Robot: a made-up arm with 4 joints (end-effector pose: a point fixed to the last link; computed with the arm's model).
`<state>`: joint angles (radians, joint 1 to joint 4).
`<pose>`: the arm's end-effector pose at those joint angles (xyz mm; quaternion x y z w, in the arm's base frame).
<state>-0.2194 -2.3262 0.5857 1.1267</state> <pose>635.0 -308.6 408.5 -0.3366 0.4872 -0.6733 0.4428</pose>
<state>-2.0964 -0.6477 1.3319 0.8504</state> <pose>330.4 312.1 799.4 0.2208 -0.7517 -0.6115 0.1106</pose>
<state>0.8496 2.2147 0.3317 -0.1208</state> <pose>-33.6 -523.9 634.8 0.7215 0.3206 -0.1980 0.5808</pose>
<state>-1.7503 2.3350 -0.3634 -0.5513</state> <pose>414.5 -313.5 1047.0 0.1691 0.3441 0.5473 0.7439</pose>
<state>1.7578 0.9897 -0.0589 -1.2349</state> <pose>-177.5 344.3 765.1 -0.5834 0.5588 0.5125 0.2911</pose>
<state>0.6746 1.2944 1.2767 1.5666</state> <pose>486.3 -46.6 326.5 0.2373 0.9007 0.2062 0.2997</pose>
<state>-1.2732 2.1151 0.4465 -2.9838</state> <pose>310.7 -512.9 101.1 0.5983 -0.5685 0.4882 0.2836</pose>
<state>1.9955 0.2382 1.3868 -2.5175</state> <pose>492.8 340.1 764.4 0.0402 0.7436 0.6472 0.1632</pose>
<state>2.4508 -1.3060 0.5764 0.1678</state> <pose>271.2 121.0 259.1 0.0978 -0.9646 0.2442 0.0189</pose>
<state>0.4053 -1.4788 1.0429 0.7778</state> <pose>368.1 -449.3 235.8 -0.6037 0.3181 -0.7288 0.0564</pose>
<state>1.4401 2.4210 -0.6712 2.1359</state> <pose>424.6 -216.4 191.7 0.7373 0.4898 0.4650 0.0179</pose>
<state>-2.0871 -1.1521 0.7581 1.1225</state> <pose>358.0 365.6 713.6 -0.0531 -0.6836 -0.5388 0.4894</pose>
